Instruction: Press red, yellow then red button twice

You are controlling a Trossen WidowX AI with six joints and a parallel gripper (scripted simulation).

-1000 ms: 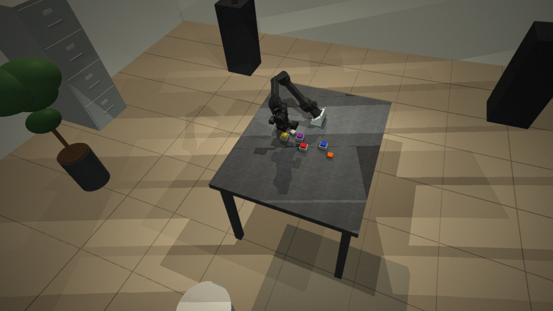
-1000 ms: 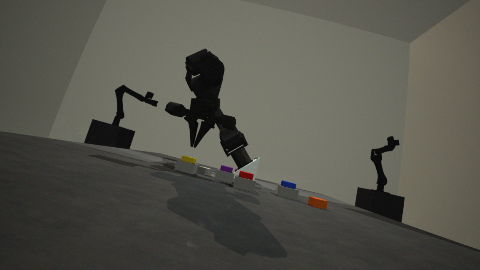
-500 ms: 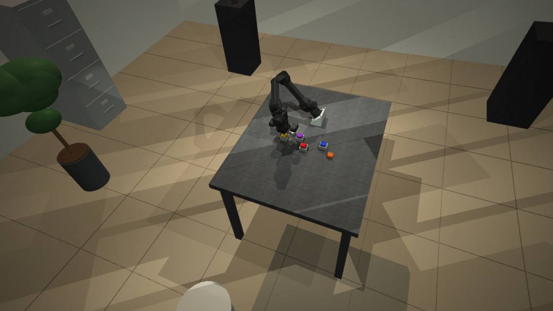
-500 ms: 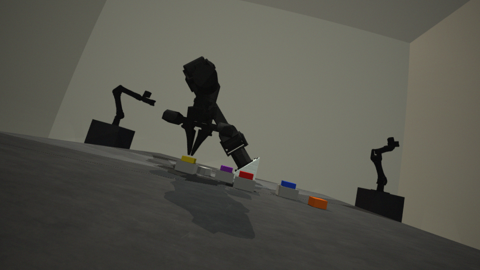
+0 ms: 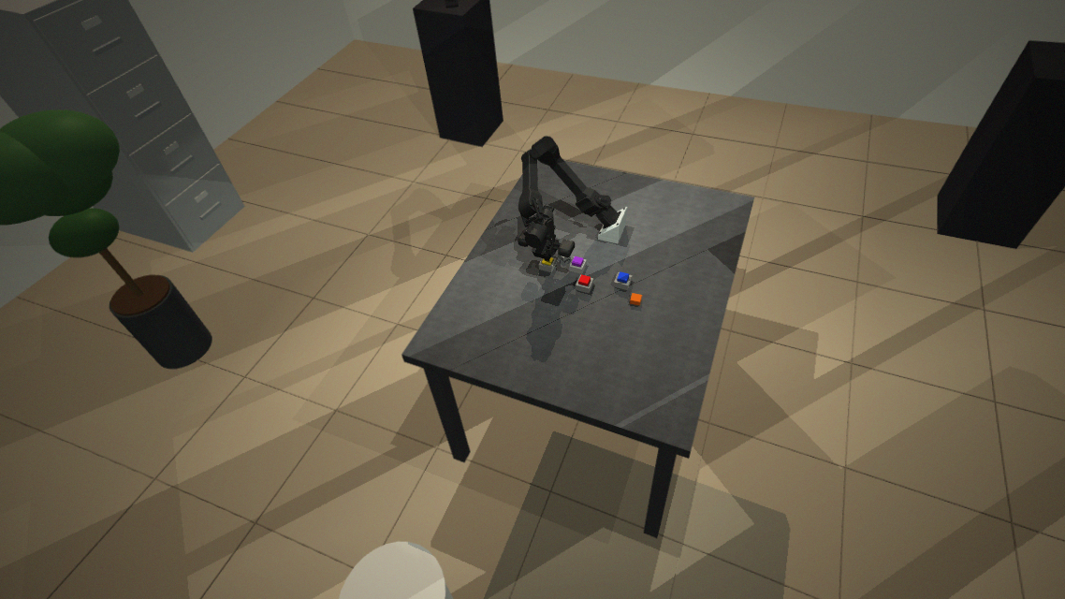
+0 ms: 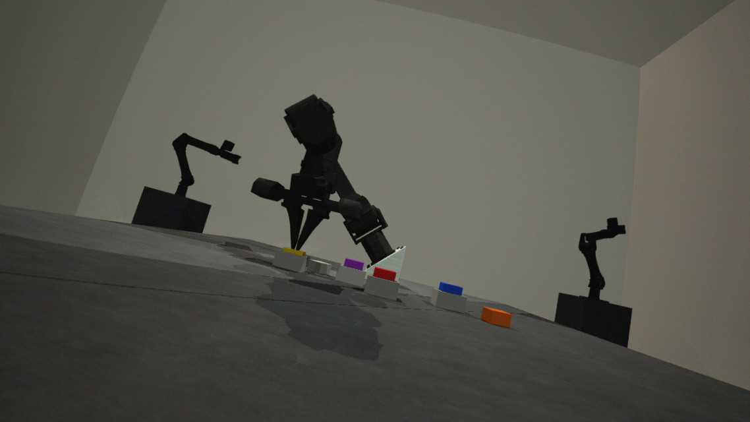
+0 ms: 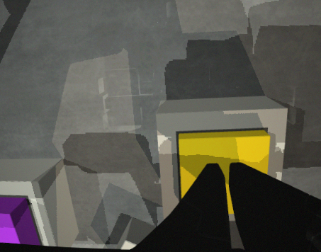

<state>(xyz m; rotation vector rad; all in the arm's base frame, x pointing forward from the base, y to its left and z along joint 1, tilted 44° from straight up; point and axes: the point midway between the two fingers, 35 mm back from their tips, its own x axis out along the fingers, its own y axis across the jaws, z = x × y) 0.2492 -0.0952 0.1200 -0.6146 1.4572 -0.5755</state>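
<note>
My gripper tip is 1 cm above the yellow button. Round my gripper tip: small grey block: 6 cm behind, 4 cm to the left, 2 cm below; orange block: 33 cm to the left, 4 cm ahead, 2 cm below; red button: 15 cm to the left, 4 cm ahead.
</note>
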